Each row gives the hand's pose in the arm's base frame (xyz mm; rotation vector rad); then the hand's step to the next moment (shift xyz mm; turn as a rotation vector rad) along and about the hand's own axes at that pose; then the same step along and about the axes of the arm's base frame.
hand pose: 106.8 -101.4 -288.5 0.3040 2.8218 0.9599
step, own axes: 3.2 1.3 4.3 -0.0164 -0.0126 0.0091
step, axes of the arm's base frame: -2.0 4.3 -2.8 0.0159 -0.0083 -0.0137
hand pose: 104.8 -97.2 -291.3 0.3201 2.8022 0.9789
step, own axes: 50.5 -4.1 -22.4 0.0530 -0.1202 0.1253
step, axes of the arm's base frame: -54.2 -3.8 10.9 -0.0420 -0.0039 -0.1766
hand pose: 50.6 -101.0 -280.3 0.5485 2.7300 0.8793
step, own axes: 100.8 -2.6 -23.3 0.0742 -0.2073 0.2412
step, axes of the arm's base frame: -99.4 27.7 7.6 -0.0489 -0.0009 -0.3229
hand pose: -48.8 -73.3 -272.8 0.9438 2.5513 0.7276
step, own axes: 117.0 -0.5 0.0 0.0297 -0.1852 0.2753
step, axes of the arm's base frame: -85.5 78.5 -14.5 0.0104 -0.0046 -0.3329
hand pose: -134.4 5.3 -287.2 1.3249 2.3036 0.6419
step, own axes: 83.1 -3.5 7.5 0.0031 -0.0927 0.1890
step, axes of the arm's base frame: -37.1 72.7 -17.7 0.0390 -0.0030 -0.2069
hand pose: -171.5 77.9 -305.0 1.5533 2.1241 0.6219
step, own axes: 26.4 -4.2 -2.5 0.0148 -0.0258 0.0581
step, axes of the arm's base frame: -12.0 23.9 -2.6 0.0102 0.0131 -0.0631
